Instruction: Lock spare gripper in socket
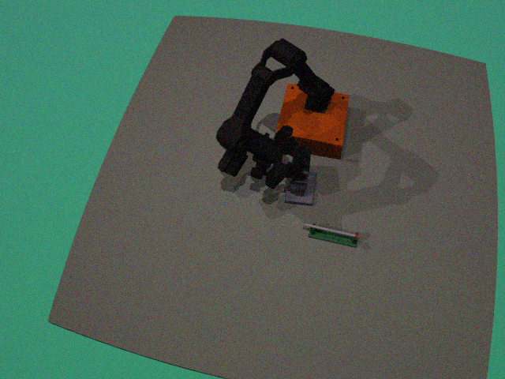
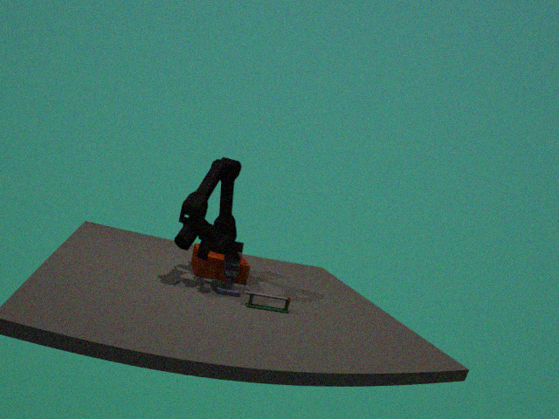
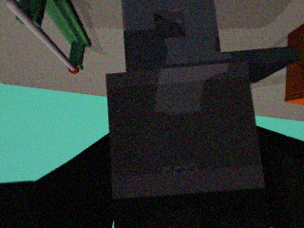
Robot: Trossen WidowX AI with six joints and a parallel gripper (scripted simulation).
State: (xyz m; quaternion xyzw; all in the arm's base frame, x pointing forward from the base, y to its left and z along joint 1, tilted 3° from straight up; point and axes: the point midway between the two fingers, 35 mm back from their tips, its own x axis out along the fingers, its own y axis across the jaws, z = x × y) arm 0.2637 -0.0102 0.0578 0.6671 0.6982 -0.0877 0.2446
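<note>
Now: the spare gripper 10 mm to the right of my gripper tip. The rest, counted from my gripper tip: grey mount 10 mm to the right, 70 mm below; then green rack 120 mm ahead, 110 mm to the left, 100 mm below.
</note>
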